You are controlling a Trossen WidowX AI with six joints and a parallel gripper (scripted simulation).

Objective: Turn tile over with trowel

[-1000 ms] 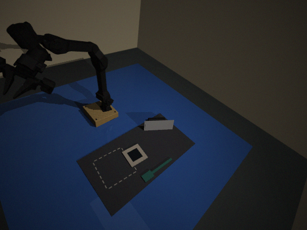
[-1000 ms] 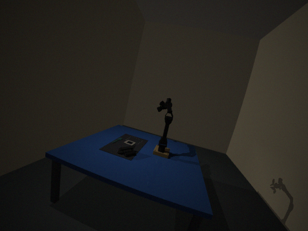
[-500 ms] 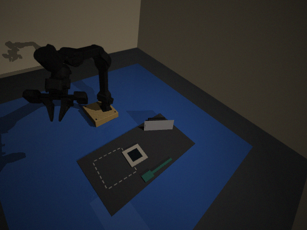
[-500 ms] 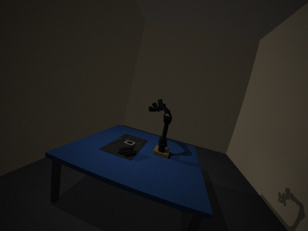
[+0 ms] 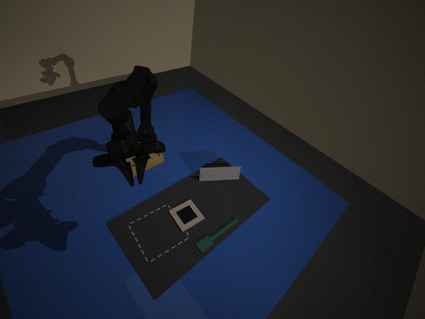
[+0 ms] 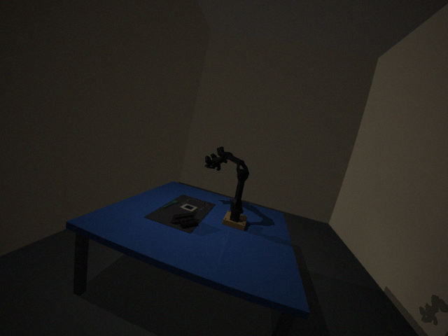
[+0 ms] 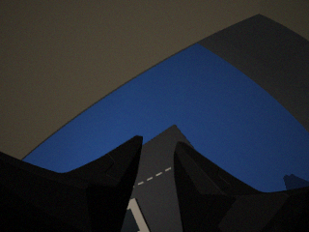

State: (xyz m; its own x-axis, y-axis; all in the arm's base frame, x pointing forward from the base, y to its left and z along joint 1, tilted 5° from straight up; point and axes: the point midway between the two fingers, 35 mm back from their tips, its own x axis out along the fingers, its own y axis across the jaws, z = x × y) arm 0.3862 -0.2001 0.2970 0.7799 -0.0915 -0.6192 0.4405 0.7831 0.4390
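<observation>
Now: the trowel 42 cm to the left of my gripper tip, 31 cm below it and 15 cm behind it. Round my gripper tip: green long-handled tool: 34 cm below, 24 cm to the left, 13 cm ahead; then square tile: 34 cm below, 19 cm to the left, 1 cm behind; then dark mat: 36 cm below, 24 cm to the left, 1 cm behind.
</observation>
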